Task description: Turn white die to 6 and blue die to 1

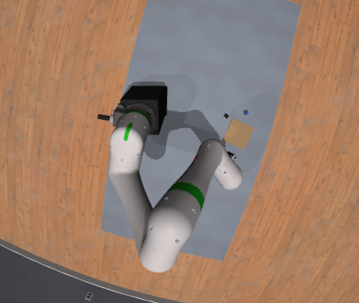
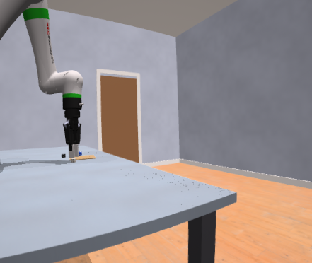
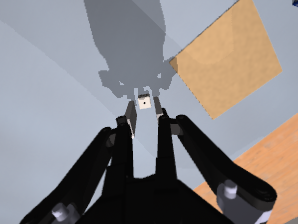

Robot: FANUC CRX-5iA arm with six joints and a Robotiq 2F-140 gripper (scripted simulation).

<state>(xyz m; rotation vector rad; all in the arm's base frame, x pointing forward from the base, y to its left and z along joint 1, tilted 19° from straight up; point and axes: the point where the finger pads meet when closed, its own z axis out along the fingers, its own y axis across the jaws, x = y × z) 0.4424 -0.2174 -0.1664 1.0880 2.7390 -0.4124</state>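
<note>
Now: the white die 5 cm below my hand. The rest, counted from my hand: blue die: 26 cm to the left, 9 cm ahead, 5 cm below; black die: 22 cm to the left, 5 cm below, 2 cm behind; tan mat: 13 cm to the left, 7 cm ahead, 6 cm below.
</note>
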